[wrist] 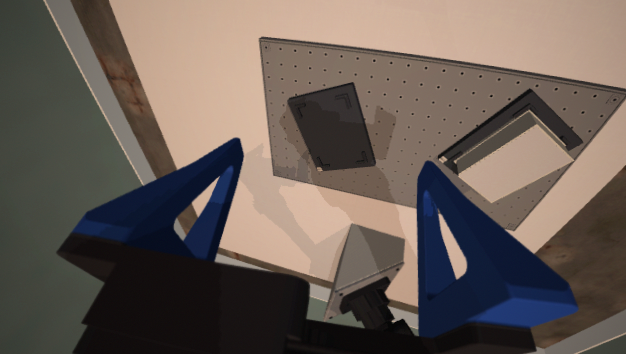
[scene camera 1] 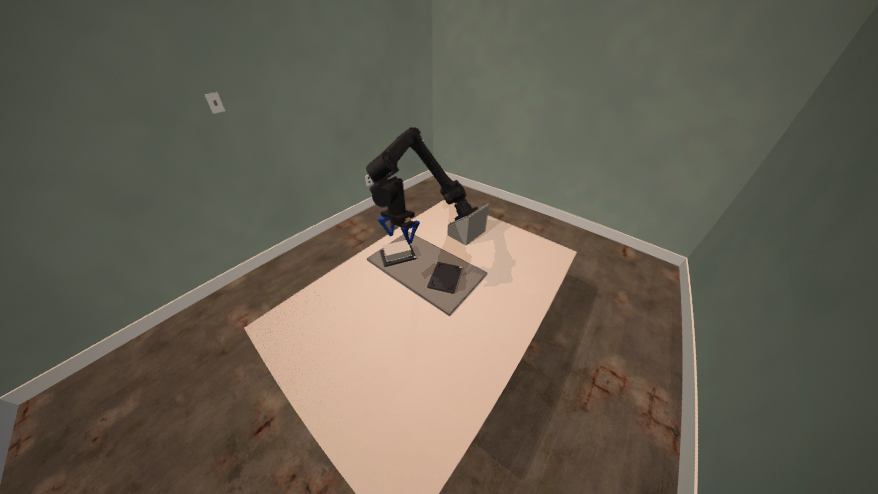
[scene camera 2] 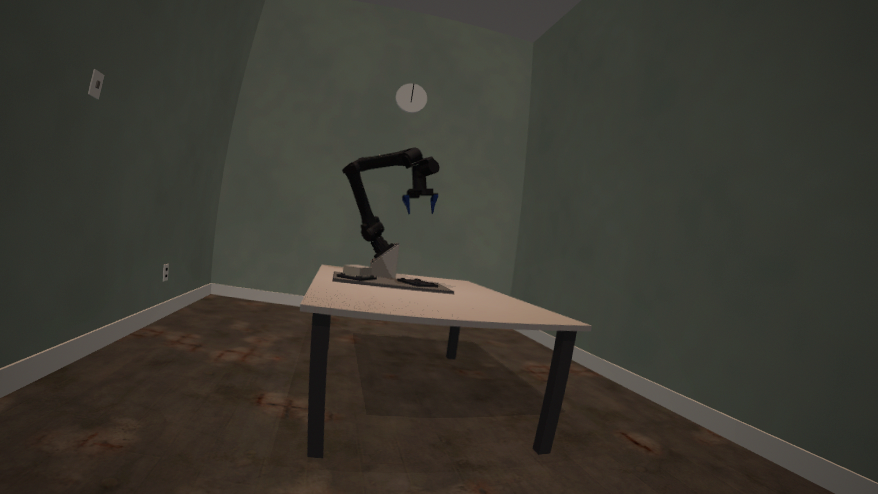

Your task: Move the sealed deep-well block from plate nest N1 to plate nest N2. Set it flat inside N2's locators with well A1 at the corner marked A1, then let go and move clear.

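Places are measured from the arm's base along level axes (x ahead, y left, z up), in metres.
Pixels of known places: gripper, between the fingertips: (wrist: 329,157) (scene camera 1: 400,239) (scene camera 2: 420,214); arm's base, origin of its link: (wrist: 362,292) (scene camera 1: 466,214) (scene camera 2: 384,251).
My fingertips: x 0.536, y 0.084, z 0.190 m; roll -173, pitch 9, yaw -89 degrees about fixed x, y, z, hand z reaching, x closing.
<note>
Ahead of a thing's pixels: the offset from my fingertips to its top centre. Level surfaces: height alone.
The sealed deep-well block {0.226 m right, 0.149 m back, 0.253 m down} (scene camera 1: 397,249) (scene camera 2: 357,270) (wrist: 517,160), pale and box-shaped, sits in the dark plate nest N1 {0.226 m right, 0.149 m back, 0.289 m down} (scene camera 1: 399,262) (wrist: 554,119). The dark plate nest N2 {0.053 m left, 0.188 m back, 0.289 m down} (scene camera 1: 445,277) (scene camera 2: 418,282) (wrist: 332,127) holds no block; its corner locators show in the wrist view, with a small pale mark at its lower-left corner there. N1 has a similar pale mark at its left corner. Well A1 cannot be made out on the block. My gripper (scene camera 1: 400,238) (scene camera 2: 420,213) (wrist: 329,157) is open and empty, with blue fingers pointing down, high above the table. In the wrist view the block lies right of the fingertips.
Both nests stand on a grey perforated base plate {0.073 m right, 0.186 m back, 0.306 m down} (scene camera 1: 453,303) (wrist: 425,90) on the pale table {0.320 m down} (scene camera 1: 392,368) (scene camera 2: 478,307). The arm's wedge-shaped grey mount (scene camera 1: 469,227) (scene camera 2: 385,264) (wrist: 372,250) stands close behind the plate. The arm's shadow falls across N2.
</note>
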